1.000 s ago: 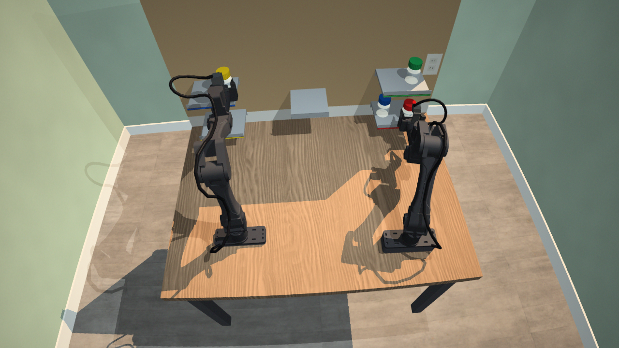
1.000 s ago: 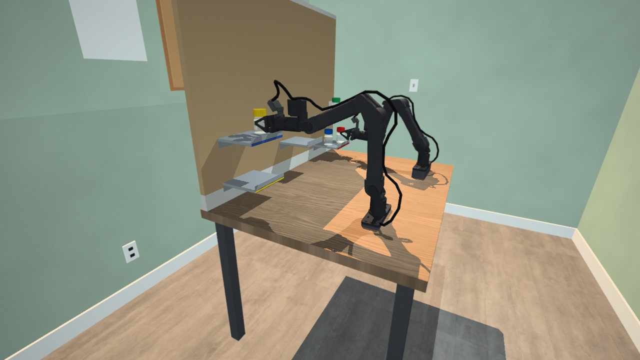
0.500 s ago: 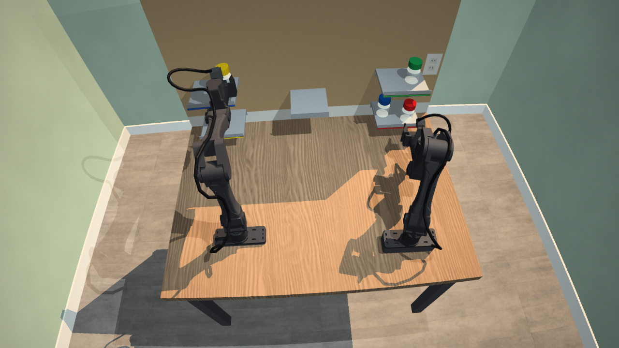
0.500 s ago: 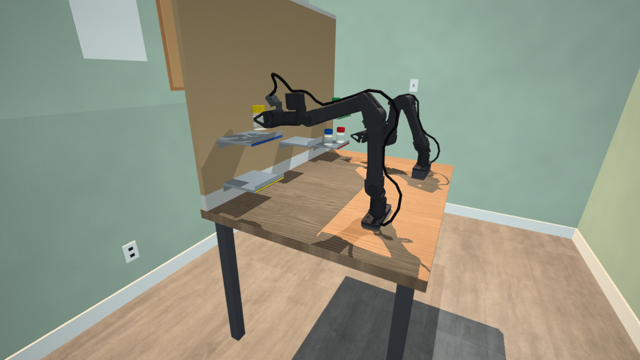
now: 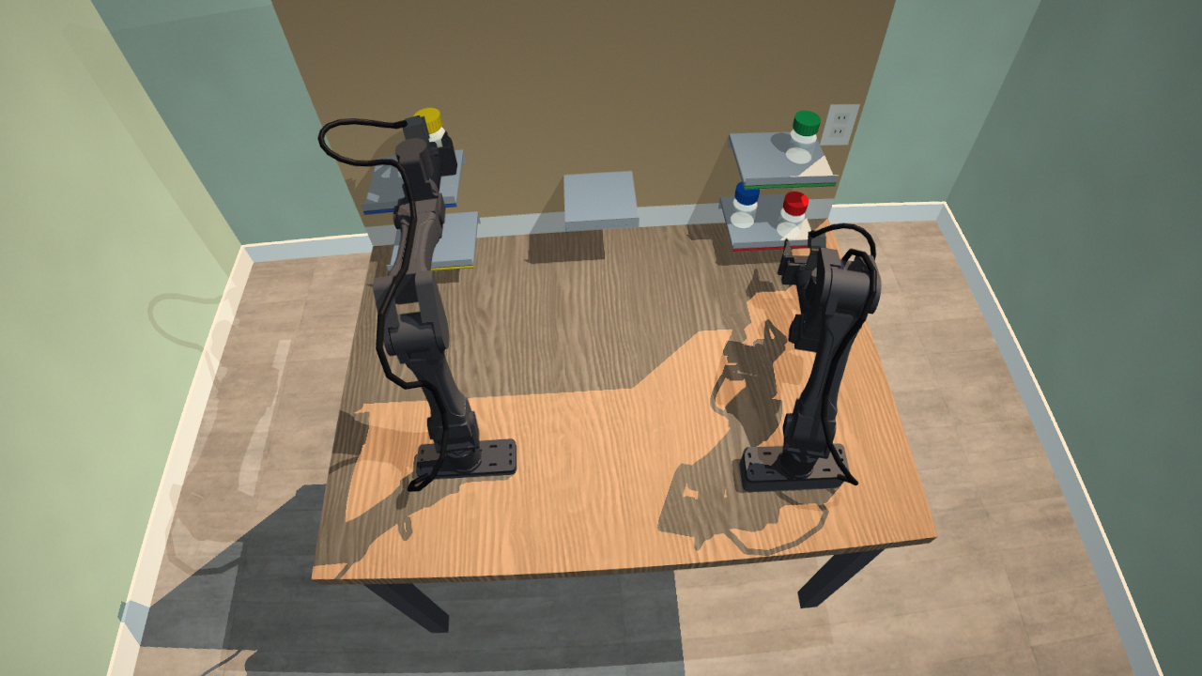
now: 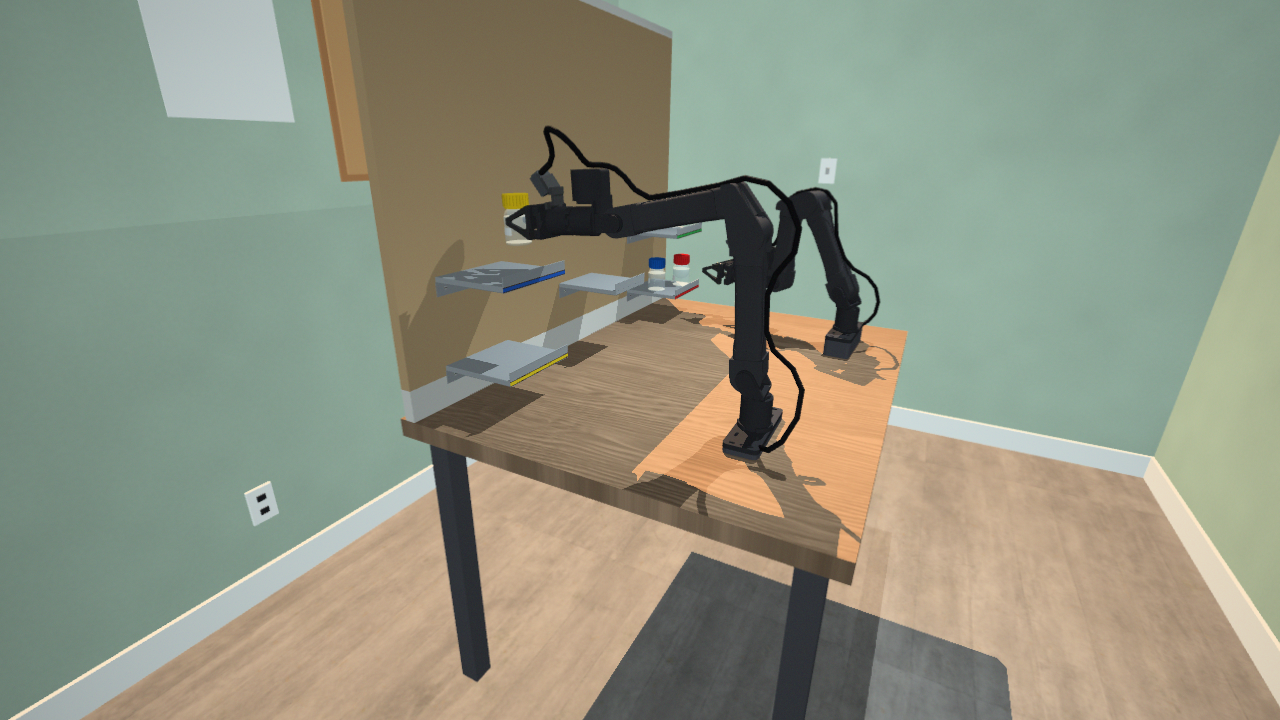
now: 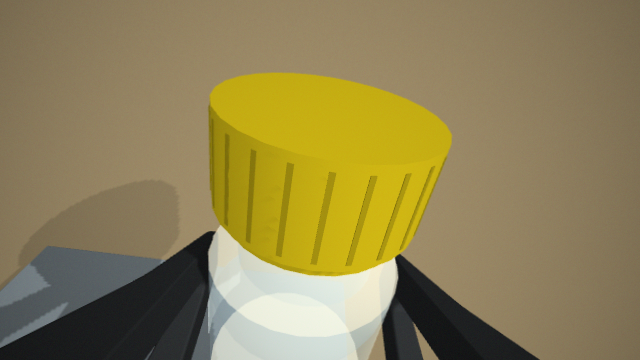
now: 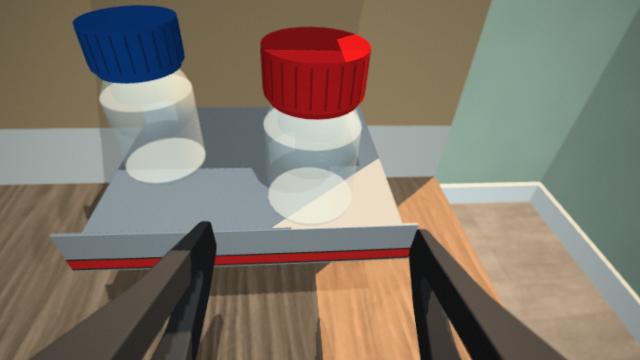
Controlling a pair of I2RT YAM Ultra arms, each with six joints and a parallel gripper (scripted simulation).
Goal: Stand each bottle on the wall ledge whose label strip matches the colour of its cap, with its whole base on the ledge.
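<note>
The blue-capped bottle is 130 mm ahead of my right hand, 110 mm to the left of it and 20 mm below it. Round my right hand: wall socket (250 mm ahead, 100 mm to the right, 140 mm above); red-capped bottle (100 mm ahead, 20 mm below); green-capped bottle (140 mm ahead, 10 mm to the left, 170 mm above).
</note>
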